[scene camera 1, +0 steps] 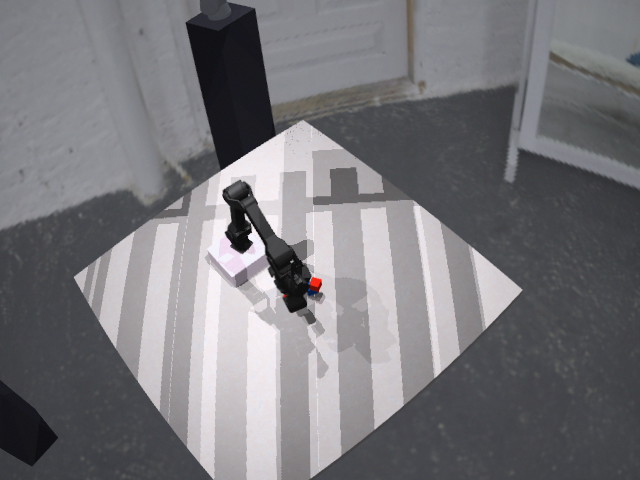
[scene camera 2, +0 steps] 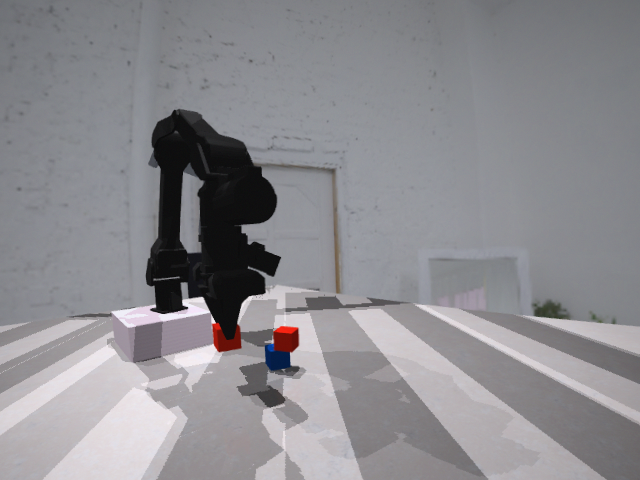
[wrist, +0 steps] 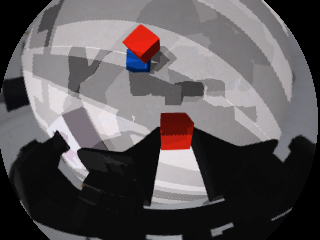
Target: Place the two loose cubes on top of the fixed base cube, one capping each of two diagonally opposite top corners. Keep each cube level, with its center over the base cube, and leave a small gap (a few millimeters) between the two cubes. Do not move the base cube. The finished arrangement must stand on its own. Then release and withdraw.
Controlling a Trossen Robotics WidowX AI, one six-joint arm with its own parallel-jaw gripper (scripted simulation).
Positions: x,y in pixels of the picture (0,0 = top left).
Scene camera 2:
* my gripper: 226,335
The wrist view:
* my gripper: 174,129
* red cube: 176,128, held by my gripper
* red cube: 142,42
